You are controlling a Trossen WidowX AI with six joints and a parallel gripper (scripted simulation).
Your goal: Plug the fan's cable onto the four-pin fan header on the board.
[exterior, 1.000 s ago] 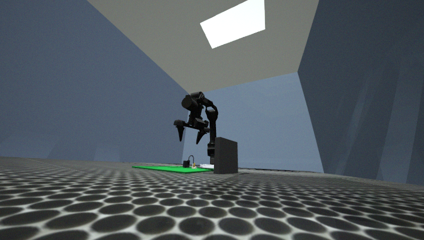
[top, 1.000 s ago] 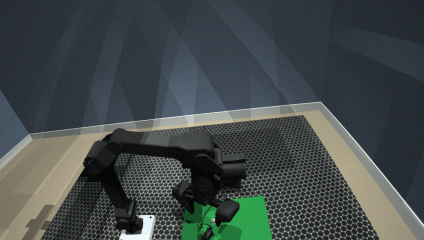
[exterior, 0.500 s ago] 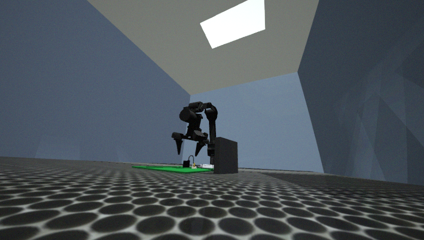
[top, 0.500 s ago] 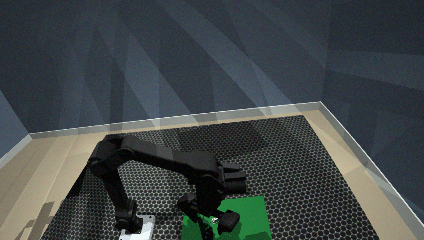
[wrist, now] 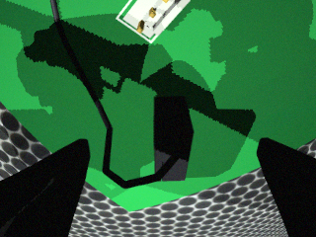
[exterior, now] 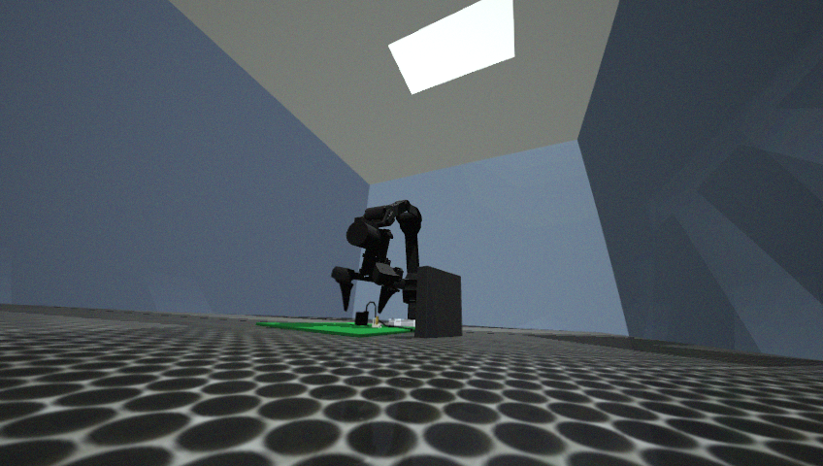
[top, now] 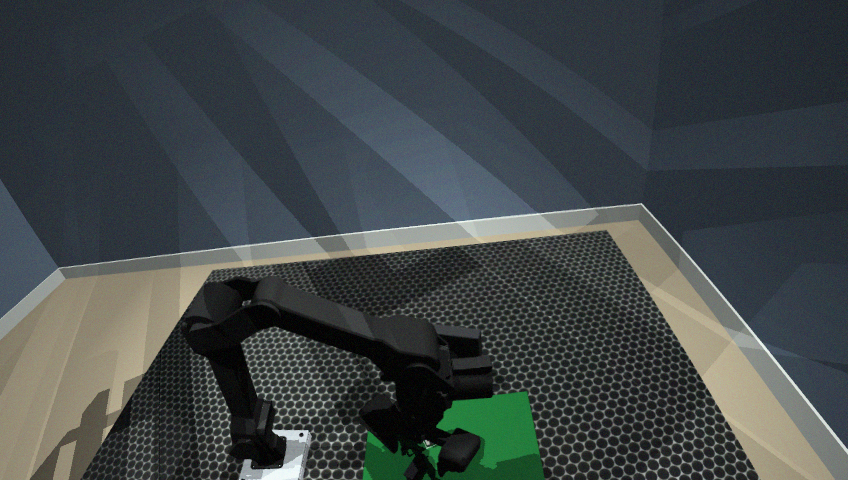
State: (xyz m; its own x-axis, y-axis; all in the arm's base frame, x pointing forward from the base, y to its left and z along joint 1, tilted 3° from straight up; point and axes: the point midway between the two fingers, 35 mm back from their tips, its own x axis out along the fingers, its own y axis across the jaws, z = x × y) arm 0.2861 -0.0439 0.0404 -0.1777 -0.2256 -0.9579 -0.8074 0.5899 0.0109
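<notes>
The fan cable plug lies 20 mm below my gripper tip, 10 mm to the right of it and 10 mm behind it. From my gripper tip the other things lie so: black fan (210 mm to the left, 80 mm ahead, 20 mm above); green board (50 mm below, 50 mm ahead, 20 mm to the left).
</notes>
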